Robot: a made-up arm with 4 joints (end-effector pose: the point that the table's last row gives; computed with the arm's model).
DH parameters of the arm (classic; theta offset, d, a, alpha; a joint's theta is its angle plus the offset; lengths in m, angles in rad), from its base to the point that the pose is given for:
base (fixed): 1.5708 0.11 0 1.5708
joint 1: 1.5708 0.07 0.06 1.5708
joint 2: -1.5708 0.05 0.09 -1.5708
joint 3: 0 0.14 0.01 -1.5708
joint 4: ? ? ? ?
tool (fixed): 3.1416 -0.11 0 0
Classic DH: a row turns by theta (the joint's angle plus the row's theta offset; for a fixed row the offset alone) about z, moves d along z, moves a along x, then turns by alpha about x.
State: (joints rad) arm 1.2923 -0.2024 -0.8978 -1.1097
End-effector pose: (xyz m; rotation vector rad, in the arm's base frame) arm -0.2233 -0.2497 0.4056 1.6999 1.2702 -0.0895
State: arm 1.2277 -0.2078 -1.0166 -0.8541
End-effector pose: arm -0.2117 -0.1586 0.4464 1.6164 1.1160 -0.4365
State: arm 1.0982 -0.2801 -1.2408 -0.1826
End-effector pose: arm -0.1328 0.0670 0.4213 1.2349 0.6004 -1.1557
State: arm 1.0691 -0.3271 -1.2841 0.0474
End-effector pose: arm -0.0983 0.1206 0.3761 1.0806 0.3973 -1.3400
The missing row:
joint 4: 0 0.01 0.25 1.5708
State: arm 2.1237 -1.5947 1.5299 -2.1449
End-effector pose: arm -0.3377 -0.0194 0.1955 0.5841 0.5631 0.1476
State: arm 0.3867 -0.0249 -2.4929 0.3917
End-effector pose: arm 0.1340 0.1634 0.1814 -0.2857 0.2979 -2.4144
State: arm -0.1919 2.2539 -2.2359 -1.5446
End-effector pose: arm 0.3827 0.1206 -0.0855 0.8445 -0.9415 2.4971
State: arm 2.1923 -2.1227 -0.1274 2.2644
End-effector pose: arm -0.0195 -0.1448 0.0189 1.4065 0.8496 2.0295
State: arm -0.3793 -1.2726 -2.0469 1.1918
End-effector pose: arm 0.1681 0.0238 0.0215 0.0036 -1.8204 -2.1106
